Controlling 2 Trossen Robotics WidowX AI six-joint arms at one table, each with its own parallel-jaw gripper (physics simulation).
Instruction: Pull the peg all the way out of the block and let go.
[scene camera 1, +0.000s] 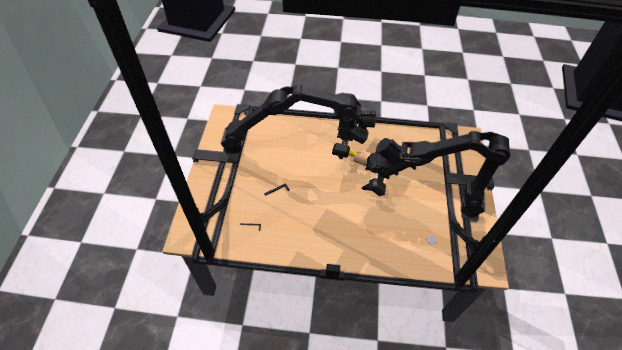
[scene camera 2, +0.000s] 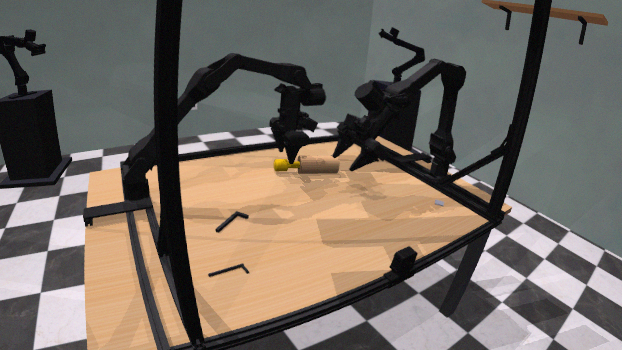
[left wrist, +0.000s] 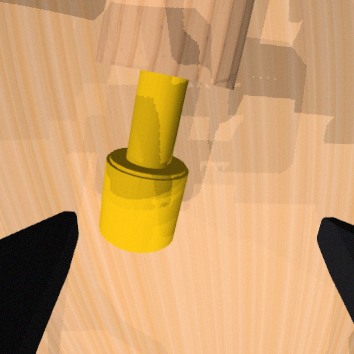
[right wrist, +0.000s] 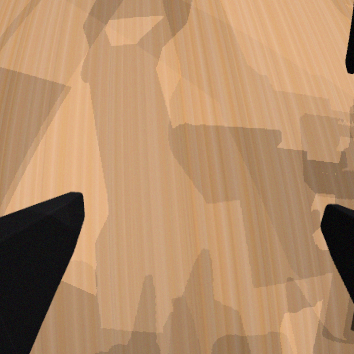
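Seen in the pictures: left gripper, between the fingertips: (scene camera 2: 285, 157) (left wrist: 202, 227); right gripper, between the fingertips: (scene camera 1: 364, 178) (scene camera 2: 341, 163) (right wrist: 207, 211); left arm's base, origin of its link: (scene camera 1: 232, 149) (scene camera 2: 136, 197); right arm's base, origin of its link: (scene camera 1: 469, 211) (scene camera 2: 438, 174).
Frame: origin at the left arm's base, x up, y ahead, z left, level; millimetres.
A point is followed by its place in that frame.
The yellow peg (scene camera 1: 352, 153) {x 16, y 485, z 111 mm} (scene camera 2: 281, 165) {x 13, y 441, z 105 mm} (left wrist: 142, 210) {x 25, y 448, z 119 mm} lies level, with its wide head outside and its narrow shaft running into the end of the brown cylindrical block (scene camera 1: 360, 158) {x 26, y 523, z 87 mm} (scene camera 2: 320, 165) {x 17, y 556, z 77 mm} (left wrist: 150, 40) {x 36, y 510, z 117 mm}. How deep the shaft goes is hidden. My left gripper (scene camera 2: 286, 156) {x 41, y 450, z 97 mm} (left wrist: 202, 227) {x 41, y 450, z 97 mm} is open and points down above the peg; in the left wrist view the head shows nearer the left-hand finger. My right gripper (scene camera 1: 371, 175) {x 73, y 560, z -42 mm} (scene camera 2: 344, 162) {x 73, y 560, z -42 mm} (right wrist: 207, 211) {x 73, y 560, z -42 mm} is open and empty, near the block's right end in scene camera 2. Peg and block do not show in the right wrist view.
Two black L-shaped keys, one farther back (scene camera 1: 276, 190) {x -13, y 239, z -129 mm} (scene camera 2: 232, 221) {x -18, y 244, z -125 mm} and one nearer the front (scene camera 1: 251, 225) {x -14, y 202, z -303 mm} (scene camera 2: 229, 270) {x -16, y 204, z -304 mm}, lie on the table's left part. A small grey square (scene camera 1: 431, 240) {x -16, y 851, z -175 mm} (scene camera 2: 439, 203) {x -16, y 846, z -177 mm} lies at the right. A black box (scene camera 1: 333, 271) {x 31, y 541, z -413 mm} (scene camera 2: 403, 260) {x 29, y 520, z -416 mm} sits on the front rail.
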